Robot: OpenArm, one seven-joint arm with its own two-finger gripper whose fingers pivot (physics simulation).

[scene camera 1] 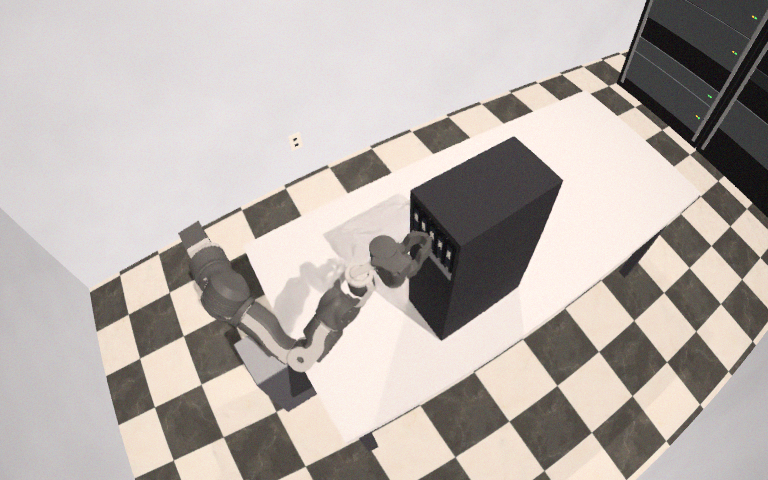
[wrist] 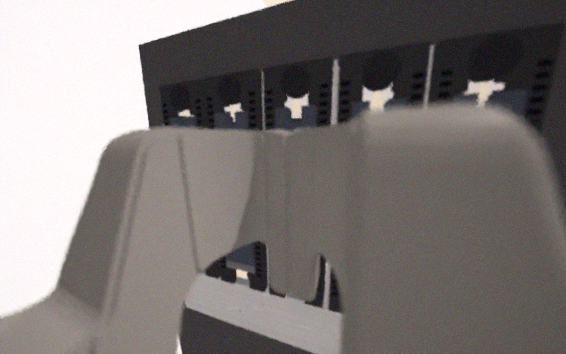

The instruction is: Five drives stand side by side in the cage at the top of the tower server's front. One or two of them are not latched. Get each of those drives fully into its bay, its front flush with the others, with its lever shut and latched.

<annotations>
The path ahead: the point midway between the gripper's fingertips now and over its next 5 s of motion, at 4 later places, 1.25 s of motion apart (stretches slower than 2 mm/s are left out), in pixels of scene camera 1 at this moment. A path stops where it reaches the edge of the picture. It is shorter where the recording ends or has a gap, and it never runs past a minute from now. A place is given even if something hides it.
The gripper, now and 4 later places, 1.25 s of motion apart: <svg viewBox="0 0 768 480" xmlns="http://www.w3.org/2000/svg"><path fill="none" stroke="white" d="M429 242L429 243L424 231L399 253L342 275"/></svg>
</annotations>
